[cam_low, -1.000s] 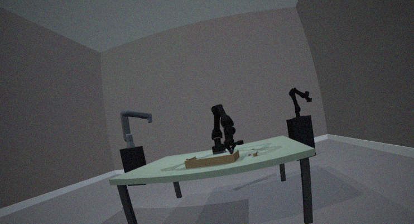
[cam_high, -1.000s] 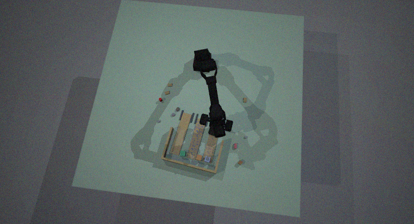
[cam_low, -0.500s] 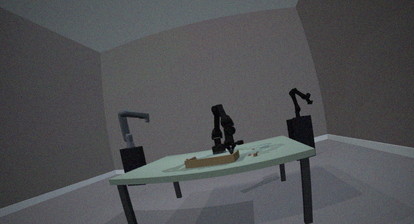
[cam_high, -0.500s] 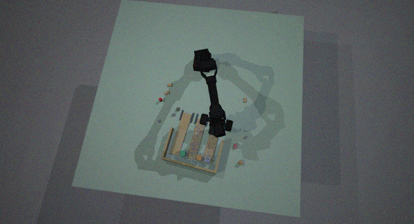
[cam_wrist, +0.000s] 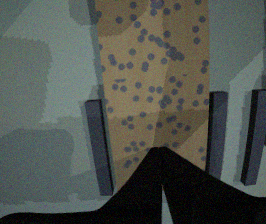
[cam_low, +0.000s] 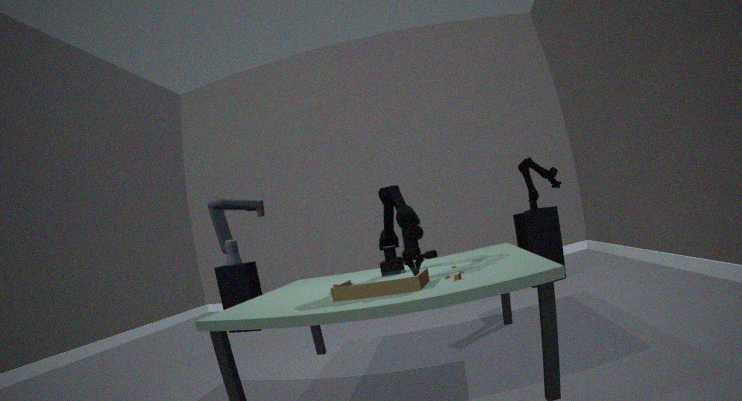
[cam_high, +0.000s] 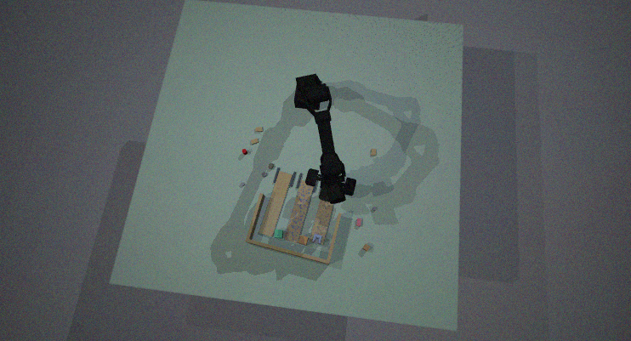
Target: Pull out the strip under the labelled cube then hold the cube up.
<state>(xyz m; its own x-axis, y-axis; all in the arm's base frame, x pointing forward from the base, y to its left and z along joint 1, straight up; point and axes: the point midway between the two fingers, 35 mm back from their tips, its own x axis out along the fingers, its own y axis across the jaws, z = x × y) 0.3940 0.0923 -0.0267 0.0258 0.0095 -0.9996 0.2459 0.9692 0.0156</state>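
My gripper tip is now 100 mm short of the spotted strip and 20 mm to the left of it. Round my gripper tip: labelled cube (200 mm ahead, 50 mm to the right, 10 mm above); pink block (140 mm ahead, 110 mm to the left).
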